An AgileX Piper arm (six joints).
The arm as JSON. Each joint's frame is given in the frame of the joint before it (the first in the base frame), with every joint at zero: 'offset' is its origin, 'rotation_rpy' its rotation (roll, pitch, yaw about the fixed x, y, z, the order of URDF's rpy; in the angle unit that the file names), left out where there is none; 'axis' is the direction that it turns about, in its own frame. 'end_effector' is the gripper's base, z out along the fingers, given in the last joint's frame.
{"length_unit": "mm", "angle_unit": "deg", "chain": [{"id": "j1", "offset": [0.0, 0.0, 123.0], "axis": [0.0, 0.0, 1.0]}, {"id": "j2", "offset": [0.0, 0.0, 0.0], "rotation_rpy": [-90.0, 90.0, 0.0], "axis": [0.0, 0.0, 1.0]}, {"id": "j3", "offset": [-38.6, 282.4, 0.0], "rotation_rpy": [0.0, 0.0, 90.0], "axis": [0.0, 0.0, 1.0]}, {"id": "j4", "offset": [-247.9, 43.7, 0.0], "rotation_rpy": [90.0, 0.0, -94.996], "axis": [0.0, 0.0, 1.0]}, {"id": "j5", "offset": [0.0, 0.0, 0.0], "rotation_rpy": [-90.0, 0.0, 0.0], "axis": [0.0, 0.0, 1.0]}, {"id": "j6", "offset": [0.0, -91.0, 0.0], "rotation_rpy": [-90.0, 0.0, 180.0], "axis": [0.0, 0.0, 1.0]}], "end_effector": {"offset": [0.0, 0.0, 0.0], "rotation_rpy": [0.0, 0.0, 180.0]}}
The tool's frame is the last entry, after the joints.
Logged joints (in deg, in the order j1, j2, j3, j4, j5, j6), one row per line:
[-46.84 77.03 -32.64 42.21 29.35 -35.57]
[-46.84 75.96 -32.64 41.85 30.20 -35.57]
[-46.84 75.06 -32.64 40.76 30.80 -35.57]
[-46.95 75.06 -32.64 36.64 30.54 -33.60]
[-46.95 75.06 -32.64 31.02 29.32 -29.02]
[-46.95 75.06 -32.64 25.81 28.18 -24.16]
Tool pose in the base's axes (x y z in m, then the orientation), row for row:
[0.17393 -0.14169 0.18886 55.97 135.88 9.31]
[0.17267 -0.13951 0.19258 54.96 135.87 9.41]
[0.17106 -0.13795 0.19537 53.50 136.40 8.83]
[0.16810 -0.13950 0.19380 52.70 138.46 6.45]
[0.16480 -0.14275 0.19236 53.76 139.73 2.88]
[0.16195 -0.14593 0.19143 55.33 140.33 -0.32]
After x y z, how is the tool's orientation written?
As a rotation vector, in degrees.
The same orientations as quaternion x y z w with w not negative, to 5 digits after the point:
[0.36468 0.88535 0.06066 0.28192]
[0.35868 0.88672 0.06141 0.28513]
[0.34928 0.89050 0.05765 0.28583]
[0.34186 0.89819 0.04184 0.27320]
[0.34657 0.90079 0.01857 0.26099]
[0.35499 0.90035 -0.00205 0.25169]

